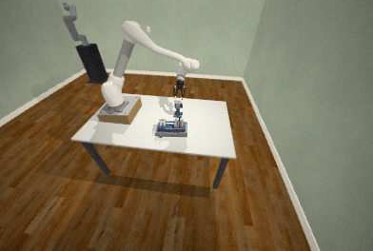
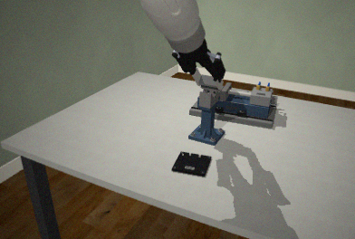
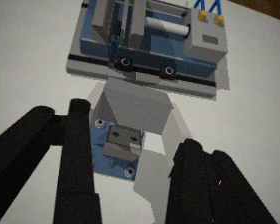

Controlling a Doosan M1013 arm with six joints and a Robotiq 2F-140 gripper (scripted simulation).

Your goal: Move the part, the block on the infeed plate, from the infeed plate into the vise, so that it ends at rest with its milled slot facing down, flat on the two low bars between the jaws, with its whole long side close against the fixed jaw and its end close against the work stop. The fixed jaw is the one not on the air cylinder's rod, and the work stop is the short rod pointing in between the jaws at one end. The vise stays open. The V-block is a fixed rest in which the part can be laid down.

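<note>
Right now my hand is 20 mm to the left of the part and 20 mm above it. Round my hand: work stop 180 mm to the right, 110 mm below, 50 mm ahead; then blue foot 190 mm below, 10 mm to the right; then blue v-block stand 140 mm below, 10 mm to the right.
</note>
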